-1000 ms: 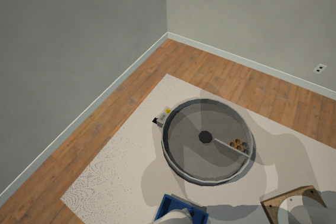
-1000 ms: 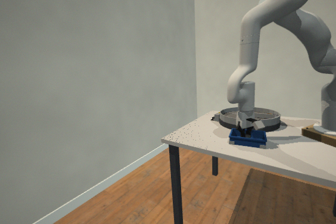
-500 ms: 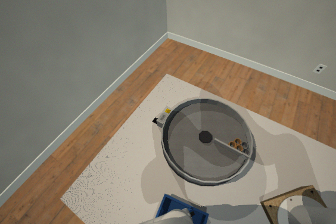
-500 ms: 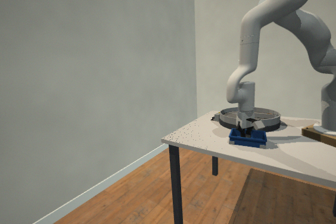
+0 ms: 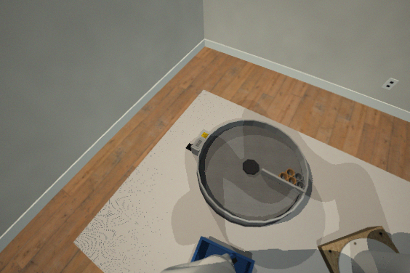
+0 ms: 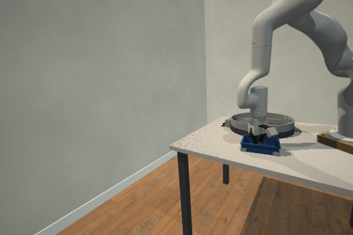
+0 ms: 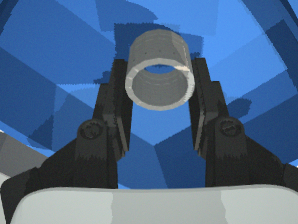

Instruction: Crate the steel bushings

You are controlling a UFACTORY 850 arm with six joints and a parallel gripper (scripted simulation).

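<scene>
Now: hand 1 cm to the right of the blue crate, 1 cm past it and 1 cm above it. Also, from my hand: grey turning table: 37 cm to the right, 2 cm ahead, 2 cm above.
</scene>
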